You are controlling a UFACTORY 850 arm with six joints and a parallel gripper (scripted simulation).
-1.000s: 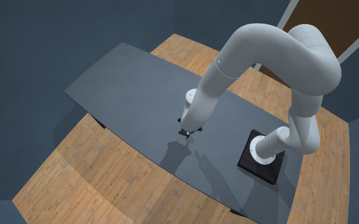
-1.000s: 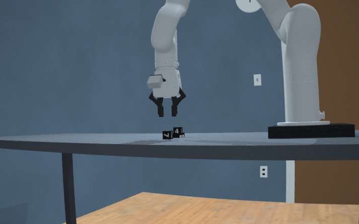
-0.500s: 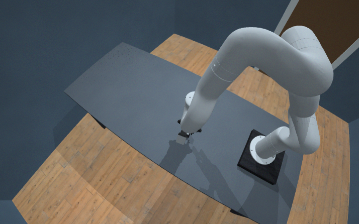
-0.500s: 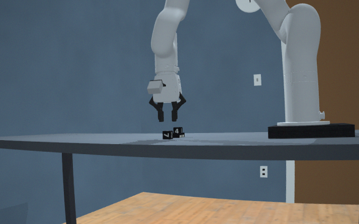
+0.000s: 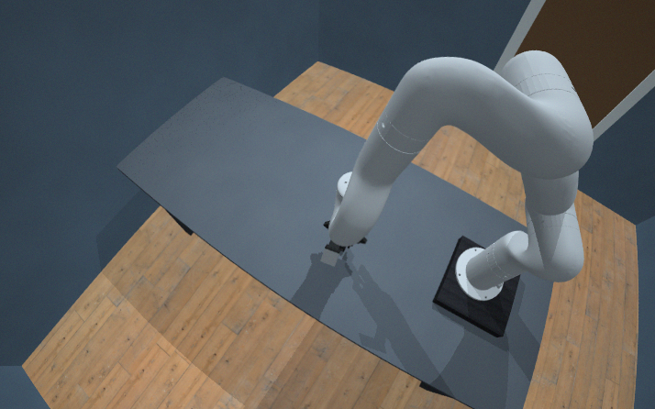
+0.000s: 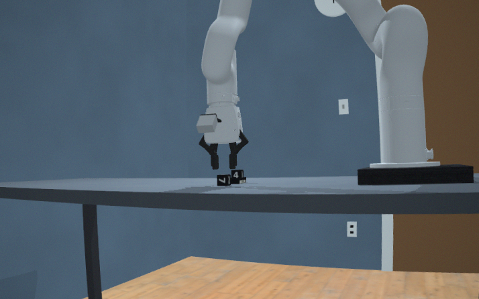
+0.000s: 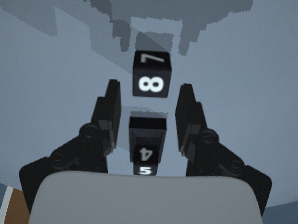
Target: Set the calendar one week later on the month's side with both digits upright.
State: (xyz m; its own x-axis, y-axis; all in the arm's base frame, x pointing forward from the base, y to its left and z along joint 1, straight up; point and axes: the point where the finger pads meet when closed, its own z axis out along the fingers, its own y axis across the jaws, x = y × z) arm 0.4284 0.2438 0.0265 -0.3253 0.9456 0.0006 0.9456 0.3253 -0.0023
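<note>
Right now my hand is 5 cm above the calendar cube. Round my hand: black tray 10 cm to the right, 5 cm below, 4 cm ahead.
</note>
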